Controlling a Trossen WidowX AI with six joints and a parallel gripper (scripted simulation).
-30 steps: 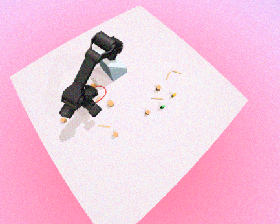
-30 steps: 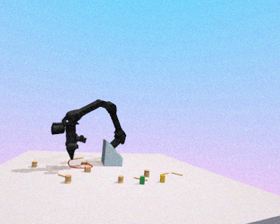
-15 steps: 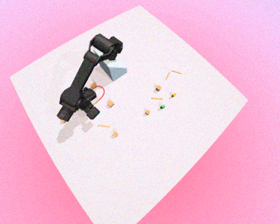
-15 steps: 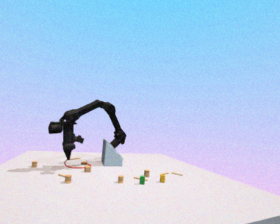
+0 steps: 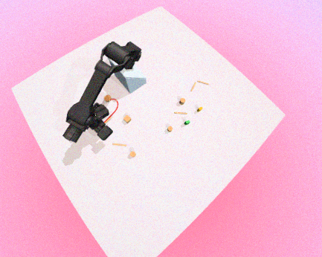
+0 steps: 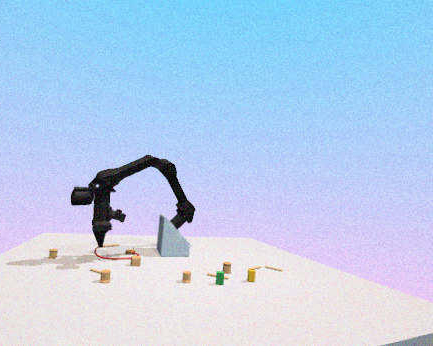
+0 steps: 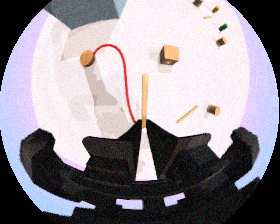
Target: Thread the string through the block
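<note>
The wooden block lies 50 mm ahead of my gripper tip, 120 mm to the left of it and 40 mm below it. Also, from my gripper tip: green piece (320 mm ahead, 330 mm to the left, 40 mm below); then thin wooden stick (10 mm to the left); then round wooden button (130 mm behind, 130 mm to the left, 50 mm below).
</note>
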